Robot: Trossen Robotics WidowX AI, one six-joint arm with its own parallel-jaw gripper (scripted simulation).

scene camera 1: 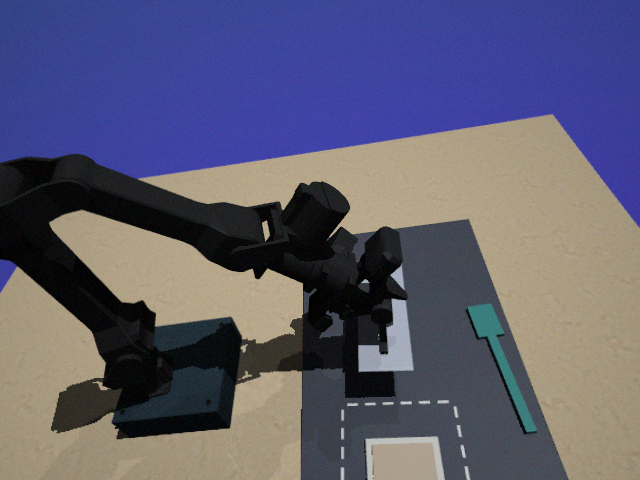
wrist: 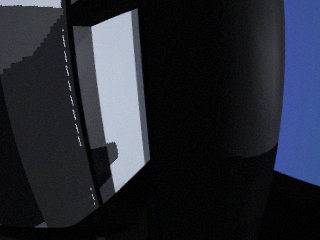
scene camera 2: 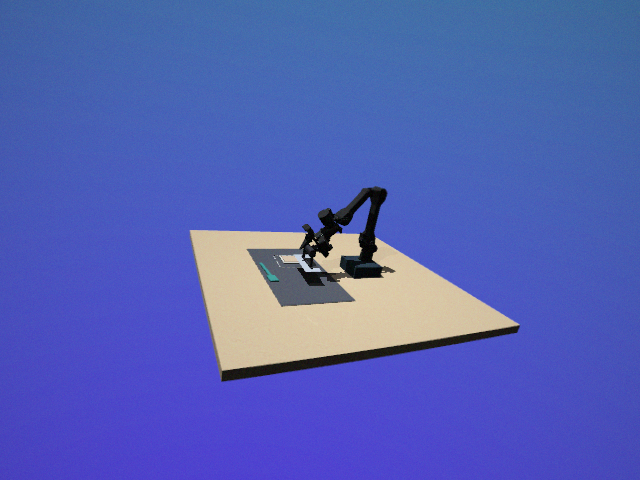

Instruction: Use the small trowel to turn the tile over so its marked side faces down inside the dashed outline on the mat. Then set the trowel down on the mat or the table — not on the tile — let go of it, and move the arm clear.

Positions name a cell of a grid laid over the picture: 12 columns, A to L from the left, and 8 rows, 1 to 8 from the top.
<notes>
I see my gripper (scene camera 1: H6), a teal trowel (scene camera 1: J6) and a dark grey mat (scene camera 1: I5).
My gripper is seen too in the wrist view (wrist: H6). The dark grey mat shows as well in scene camera 2 (scene camera 2: F5).
</notes>
